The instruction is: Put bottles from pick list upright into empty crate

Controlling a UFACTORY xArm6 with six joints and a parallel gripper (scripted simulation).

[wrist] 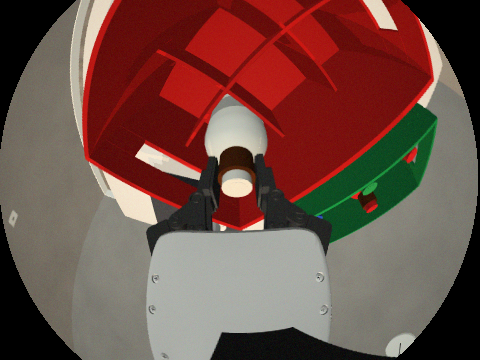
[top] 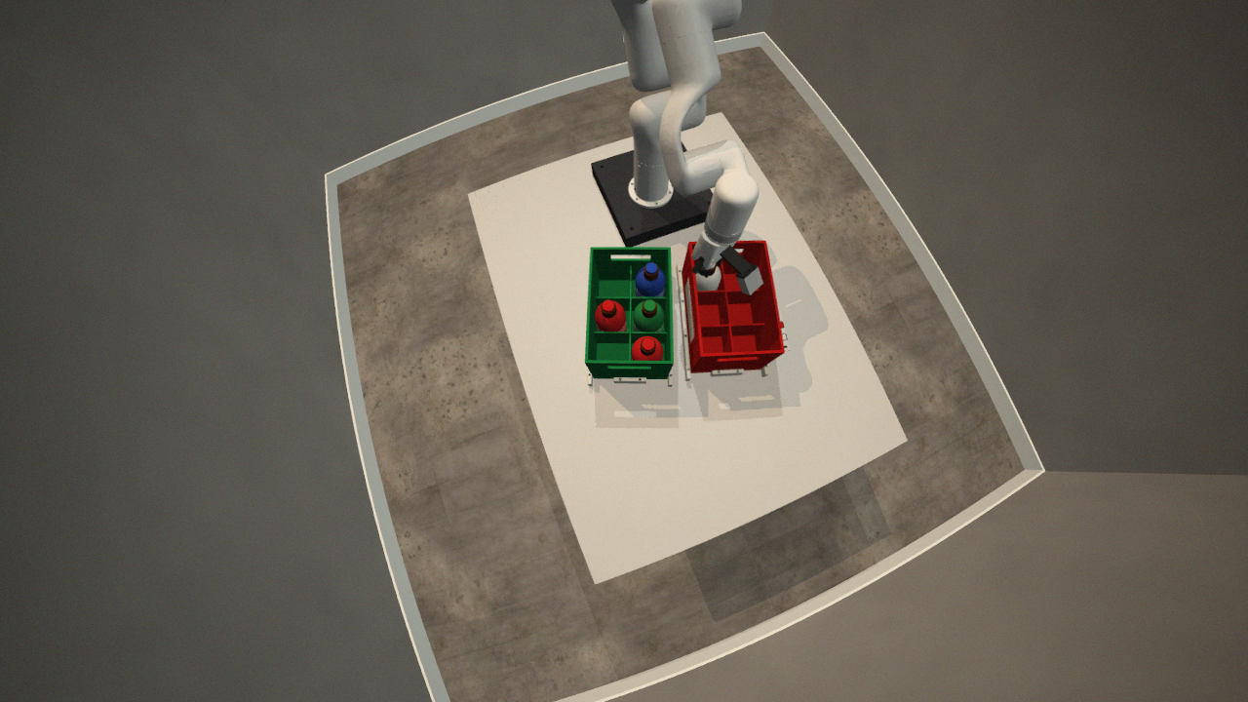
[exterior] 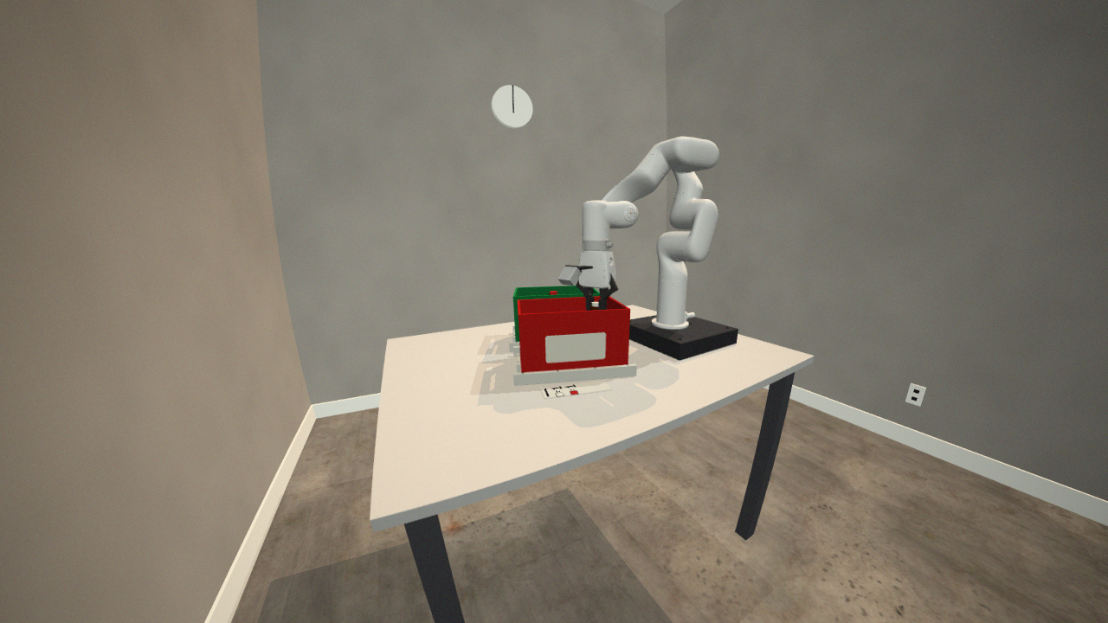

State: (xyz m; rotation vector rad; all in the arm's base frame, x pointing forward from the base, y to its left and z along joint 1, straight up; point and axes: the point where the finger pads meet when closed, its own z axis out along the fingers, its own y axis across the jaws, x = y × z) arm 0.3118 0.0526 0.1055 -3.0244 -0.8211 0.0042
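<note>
Right now the white bottle is 7 cm below my hand. From my hand the other things lie so: green bottle (7 cm ahead, 16 cm to the right, 7 cm below); then red crate (9 cm ahead, 3 cm to the left, 8 cm below); then blue bottle (2 cm behind, 13 cm to the right, 7 cm below).
</note>
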